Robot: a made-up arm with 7 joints.
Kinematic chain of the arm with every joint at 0, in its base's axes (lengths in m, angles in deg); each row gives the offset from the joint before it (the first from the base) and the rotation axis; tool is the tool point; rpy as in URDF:
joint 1: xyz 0 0 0.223 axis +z
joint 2: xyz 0 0 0 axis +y
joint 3: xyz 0 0 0.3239 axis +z
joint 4: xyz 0.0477 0 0 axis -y
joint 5: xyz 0.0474 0 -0.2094 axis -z
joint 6: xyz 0 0 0 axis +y
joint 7: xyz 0.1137 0 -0.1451 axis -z
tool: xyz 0 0 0 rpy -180 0 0
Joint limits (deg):
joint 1: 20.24..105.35
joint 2: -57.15..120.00
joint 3: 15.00..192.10
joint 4: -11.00..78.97
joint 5: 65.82..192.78
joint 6: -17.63..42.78
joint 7: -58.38..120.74
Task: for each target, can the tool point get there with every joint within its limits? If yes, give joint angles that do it. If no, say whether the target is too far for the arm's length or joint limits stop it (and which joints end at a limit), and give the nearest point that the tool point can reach.
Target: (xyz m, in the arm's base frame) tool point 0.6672 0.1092 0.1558
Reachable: no: joint limits stop it (at a limit: joint 1, joint 3, joint 4, joint 5, joint 6) | nearest point 0.5220 0.1532 0.1680 | short by 0.152 m
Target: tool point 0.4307 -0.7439 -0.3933
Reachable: no: too far | nearest point 0.2224 -0.4539 0.0254 | short by 0.550 m
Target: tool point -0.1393 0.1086 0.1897
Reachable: yes | joints 64.24 -35.22 101.06 10.69 88.64 24.22 37.10
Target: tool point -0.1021 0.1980 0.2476
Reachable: yes | joints 34.90 -43.48 111.19 15.32 87.24 -0.80 10.41
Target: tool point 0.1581 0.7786 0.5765
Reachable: no: too far | nearest point 0.1001 0.4930 0.4468 | short by 0.319 m
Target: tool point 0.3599 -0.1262 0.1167
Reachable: no: joint limits stop it (at a limit: joint 1, joint 3, joint 6) | nearest point 0.2736 0.0093 0.1290 | short by 0.161 m
